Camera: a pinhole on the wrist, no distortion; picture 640 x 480 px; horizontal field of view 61.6 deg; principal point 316.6 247.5 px. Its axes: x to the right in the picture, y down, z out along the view. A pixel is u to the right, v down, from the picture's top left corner.
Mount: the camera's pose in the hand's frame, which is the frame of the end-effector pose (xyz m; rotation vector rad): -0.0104 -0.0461 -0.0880 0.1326 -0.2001 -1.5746
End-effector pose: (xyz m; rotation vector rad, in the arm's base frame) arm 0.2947 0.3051 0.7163 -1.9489 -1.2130 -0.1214
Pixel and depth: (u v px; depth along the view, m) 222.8 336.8 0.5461
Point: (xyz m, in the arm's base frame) 0.1861 0.5789 0.3532
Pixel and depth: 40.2 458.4 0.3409
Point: 0.3497 0.4932 0.4808
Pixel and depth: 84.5 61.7 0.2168
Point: 0.2386 0.2740 0.5539
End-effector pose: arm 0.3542 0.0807 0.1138 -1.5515 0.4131 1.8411
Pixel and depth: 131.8 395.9 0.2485
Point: 0.1983 0.1518 0.1383
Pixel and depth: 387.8 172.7 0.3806
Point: 0.2132 0.2695 0.3298
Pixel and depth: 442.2 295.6 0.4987
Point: 0.1489 0.4220 0.3075
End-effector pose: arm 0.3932 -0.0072 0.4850 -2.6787 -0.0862 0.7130
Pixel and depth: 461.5 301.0 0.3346
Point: 0.2319 0.1818 0.3514
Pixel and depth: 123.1 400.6 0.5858
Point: 0.1648 -0.0090 -0.0105
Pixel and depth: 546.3 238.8 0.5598
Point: 0.0508 0.3697 0.2696
